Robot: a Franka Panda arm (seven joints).
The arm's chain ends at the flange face. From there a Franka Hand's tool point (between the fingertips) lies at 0.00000 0.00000 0.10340 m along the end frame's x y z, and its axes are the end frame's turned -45 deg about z.
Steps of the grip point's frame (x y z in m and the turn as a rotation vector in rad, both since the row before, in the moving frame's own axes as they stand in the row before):
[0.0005, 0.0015, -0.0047, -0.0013, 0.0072, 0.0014]
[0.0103, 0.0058, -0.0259, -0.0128, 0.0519, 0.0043]
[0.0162, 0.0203, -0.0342, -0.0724, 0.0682, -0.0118]
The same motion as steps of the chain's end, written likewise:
[0.0008, 0.0011, -0.0047, 0.0042, 0.0060, 0.0014]
[0.0067, -0.0003, -0.0258, 0.0276, 0.0457, 0.0043]
[0.0155, 0.0027, -0.0337, -0.0030, 0.0994, -0.0118]

